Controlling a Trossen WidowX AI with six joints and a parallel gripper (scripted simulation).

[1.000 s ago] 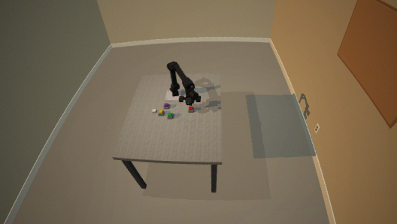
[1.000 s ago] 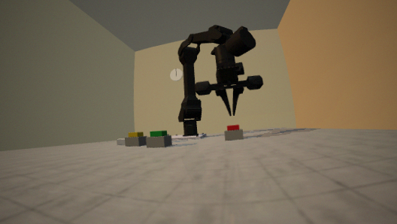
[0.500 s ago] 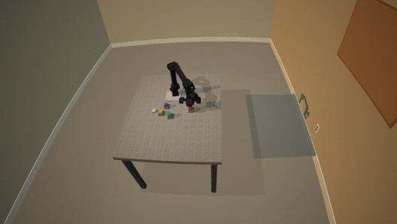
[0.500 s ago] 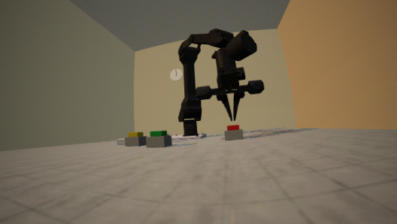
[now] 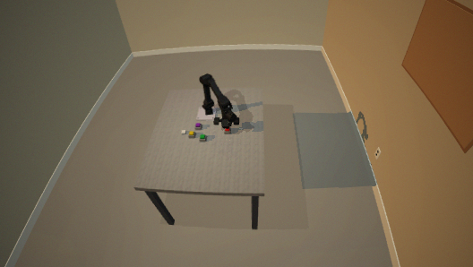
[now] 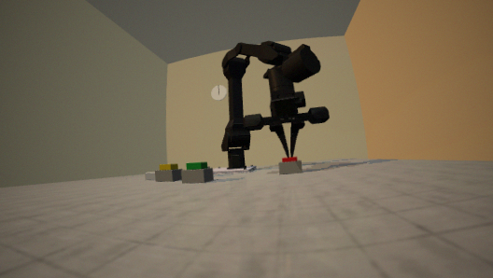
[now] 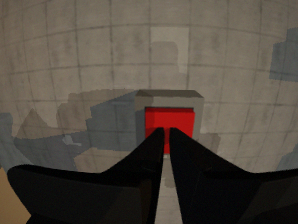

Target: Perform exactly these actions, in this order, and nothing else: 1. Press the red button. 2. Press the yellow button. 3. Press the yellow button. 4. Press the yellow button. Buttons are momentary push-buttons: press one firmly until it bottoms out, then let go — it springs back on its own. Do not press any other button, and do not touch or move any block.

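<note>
Now: gripper tip 10 mm above the red button. The rest, counted from my gripper tip: green button 40 mm ahead, 200 mm to the right; then purple button 90 mm behind, 230 mm to the right; then yellow button 10 mm behind, 280 mm to the right.
</note>
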